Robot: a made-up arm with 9 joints. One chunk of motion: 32 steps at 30 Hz.
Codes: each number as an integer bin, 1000 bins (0 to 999) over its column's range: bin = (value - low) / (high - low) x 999, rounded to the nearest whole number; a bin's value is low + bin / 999 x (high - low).
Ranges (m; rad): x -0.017..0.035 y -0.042..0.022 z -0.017..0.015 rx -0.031..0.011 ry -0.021..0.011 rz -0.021..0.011
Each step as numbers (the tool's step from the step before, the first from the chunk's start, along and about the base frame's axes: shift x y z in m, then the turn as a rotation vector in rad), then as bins.
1 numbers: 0.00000 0.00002 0.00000 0.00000 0.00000 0.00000
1 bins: 327 656 531 737 656 656
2 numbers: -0.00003 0.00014 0.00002 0.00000 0.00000 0.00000
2 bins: 326 658 531 737 656 656
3 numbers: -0.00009 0.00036 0.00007 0.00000 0.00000 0.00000
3 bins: 325 661 533 737 656 656
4 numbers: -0.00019 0.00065 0.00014 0.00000 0.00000 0.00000
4 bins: 323 666 535 737 656 656
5 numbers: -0.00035 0.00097 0.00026 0.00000 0.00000 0.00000
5 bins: 320 671 539 737 656 656
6 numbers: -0.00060 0.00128 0.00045 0.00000 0.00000 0.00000
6 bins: 315 676 545 737 656 656
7 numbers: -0.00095 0.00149 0.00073 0.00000 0.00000 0.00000
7 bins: 308 679 554 737 656 656
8 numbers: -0.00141 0.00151 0.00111 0.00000 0.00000 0.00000
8 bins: 300 679 565 737 656 656
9 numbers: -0.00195 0.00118 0.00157 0.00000 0.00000 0.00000
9 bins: 289 674 580 737 656 656
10 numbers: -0.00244 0.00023 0.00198 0.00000 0.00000 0.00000
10 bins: 280 659 593 737 656 656
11 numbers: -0.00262 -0.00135 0.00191 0.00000 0.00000 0.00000
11 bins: 276 635 590 737 656 656
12 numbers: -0.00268 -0.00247 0.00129 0.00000 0.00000 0.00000
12 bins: 275 617 571 737 656 656
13 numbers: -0.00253 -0.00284 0.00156 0.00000 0.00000 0.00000
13 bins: 278 611 579 737 656 656
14 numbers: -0.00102 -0.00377 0.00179 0.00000 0.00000 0.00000
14 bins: 307 597 587 737 656 656
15 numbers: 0.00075 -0.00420 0.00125 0.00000 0.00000 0.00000
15 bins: 341 590 570 737 656 656
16 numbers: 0.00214 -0.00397 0.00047 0.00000 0.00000 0.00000
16 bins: 368 594 545 737 656 656
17 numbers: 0.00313 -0.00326 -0.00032 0.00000 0.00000 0.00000
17 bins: 387 605 521 737 656 656
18 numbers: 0.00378 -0.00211 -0.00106 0.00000 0.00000 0.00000
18 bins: 399 623 498 737 656 656
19 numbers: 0.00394 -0.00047 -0.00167 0.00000 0.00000 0.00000
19 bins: 402 648 479 737 656 656
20 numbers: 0.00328 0.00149 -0.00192 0.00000 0.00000 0.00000
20 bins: 390 679 471 737 656 656
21 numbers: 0.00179 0.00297 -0.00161 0.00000 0.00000 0.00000
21 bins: 361 702 480 737 656 656
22 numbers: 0.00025 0.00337 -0.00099 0.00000 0.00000 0.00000
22 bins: 331 708 500 737 656 656
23 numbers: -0.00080 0.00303 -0.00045 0.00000 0.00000 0.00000
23 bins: 311 703 517 737 656 656
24 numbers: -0.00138 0.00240 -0.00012 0.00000 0.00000 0.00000
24 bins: 300 693 527 737 656 656
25 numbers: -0.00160 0.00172 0.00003 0.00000 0.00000 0.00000
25 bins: 296 682 532 737 656 656
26 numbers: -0.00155 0.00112 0.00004 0.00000 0.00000 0.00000
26 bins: 297 673 532 737 656 656
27 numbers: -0.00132 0.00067 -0.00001 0.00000 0.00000 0.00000
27 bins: 301 666 530 737 656 656
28 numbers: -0.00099 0.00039 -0.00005 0.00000 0.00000 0.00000
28 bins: 308 662 529 737 656 656
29 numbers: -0.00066 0.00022 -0.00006 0.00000 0.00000 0.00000
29 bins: 314 659 529 737 656 656
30 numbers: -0.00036 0.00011 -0.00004 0.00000 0.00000 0.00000
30 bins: 320 657 529 737 656 656
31 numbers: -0.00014 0.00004 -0.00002 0.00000 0.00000 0.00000
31 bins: 324 656 530 737 656 656
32 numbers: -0.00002 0.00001 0.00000 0.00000 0.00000 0.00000
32 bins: 326 656 531 737 656 656
